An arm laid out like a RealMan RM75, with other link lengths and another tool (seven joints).
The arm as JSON. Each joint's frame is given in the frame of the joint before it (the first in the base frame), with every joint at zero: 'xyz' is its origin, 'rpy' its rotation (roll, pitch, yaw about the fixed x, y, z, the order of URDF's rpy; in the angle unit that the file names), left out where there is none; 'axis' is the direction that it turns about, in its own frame. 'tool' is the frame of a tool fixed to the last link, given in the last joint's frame.
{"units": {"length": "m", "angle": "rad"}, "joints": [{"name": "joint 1", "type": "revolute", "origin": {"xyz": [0.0, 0.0, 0.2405]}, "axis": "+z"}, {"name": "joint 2", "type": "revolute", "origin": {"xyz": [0.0, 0.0, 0.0], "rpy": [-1.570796, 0.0, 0.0]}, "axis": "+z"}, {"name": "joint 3", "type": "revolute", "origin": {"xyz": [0.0, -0.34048, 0.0], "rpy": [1.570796, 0.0, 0.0]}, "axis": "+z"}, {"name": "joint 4", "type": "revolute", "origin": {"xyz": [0.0, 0.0, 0.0], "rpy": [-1.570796, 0.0, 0.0]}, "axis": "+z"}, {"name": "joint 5", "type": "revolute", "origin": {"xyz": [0.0, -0.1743, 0.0], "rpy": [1.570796, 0.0, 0.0]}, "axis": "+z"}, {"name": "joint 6", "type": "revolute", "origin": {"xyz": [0.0, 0.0, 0.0], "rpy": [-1.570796, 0.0, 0.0]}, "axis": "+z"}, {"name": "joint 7", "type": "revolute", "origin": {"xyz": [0.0, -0.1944, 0.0], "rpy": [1.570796, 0.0, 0.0]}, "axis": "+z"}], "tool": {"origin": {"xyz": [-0.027, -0.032, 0.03], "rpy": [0.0, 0.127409, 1.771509]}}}
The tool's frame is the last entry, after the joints.
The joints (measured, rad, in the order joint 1, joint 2, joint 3, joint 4, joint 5, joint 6, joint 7), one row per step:
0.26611 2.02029 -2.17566 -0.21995 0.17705 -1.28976 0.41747
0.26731 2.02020 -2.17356 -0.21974 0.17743 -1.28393 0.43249
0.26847 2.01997 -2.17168 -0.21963 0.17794 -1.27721 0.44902
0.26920 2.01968 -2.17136 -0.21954 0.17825 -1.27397 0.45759
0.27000 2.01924 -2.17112 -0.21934 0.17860 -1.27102 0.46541
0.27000 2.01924 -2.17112 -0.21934 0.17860 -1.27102 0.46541
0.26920 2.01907 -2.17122 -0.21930 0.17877 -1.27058 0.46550
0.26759 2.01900 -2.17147 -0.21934 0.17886 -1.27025 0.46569
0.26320 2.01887 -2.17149 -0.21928 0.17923 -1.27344 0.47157
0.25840 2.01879 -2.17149 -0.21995 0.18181 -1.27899 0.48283
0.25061 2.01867 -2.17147 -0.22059 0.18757 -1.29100 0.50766
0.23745 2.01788 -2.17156 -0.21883 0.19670 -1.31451 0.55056
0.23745 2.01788 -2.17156 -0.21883 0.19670 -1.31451 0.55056
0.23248 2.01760 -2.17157 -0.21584 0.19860 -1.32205 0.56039
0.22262 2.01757 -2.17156 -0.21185 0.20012 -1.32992 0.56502
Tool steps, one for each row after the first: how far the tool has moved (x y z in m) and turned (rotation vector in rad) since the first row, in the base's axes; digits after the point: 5 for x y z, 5 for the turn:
0.00159 0.00112 -0.00015 -0.00502 0.01006 -0.01085
0.00344 0.00226 -0.00037 -0.01080 0.02090 -0.02299
0.00431 0.00283 -0.00052 -0.01419 0.02633 -0.02874
0.00515 0.00340 -0.00059 -0.01722 0.03106 -0.03395
0.00515 0.00340 -0.00059 -0.01722 0.03106 -0.03395
0.00559 0.00315 -0.00055 -0.01728 0.03078 -0.03522
0.00624 0.00259 -0.00060 -0.01754 0.03071 -0.03709
0.00750 0.00100 -0.00021 -0.01833 0.03733 -0.04152
0.00862 -0.00056 0.00076 -0.01851 0.05110 -0.04718
0.01037 -0.00306 0.00285 -0.01910 0.08087 -0.05756
0.01364 -0.00773 0.00672 -0.02035 0.13086 -0.07398
0.01364 -0.00773 0.00672 -0.02035 0.13086 -0.07398
0.01542 -0.00981 0.00779 -0.02041 0.14156 -0.07967
0.01878 -0.01388 0.00876 -0.01866 0.14750 -0.08850

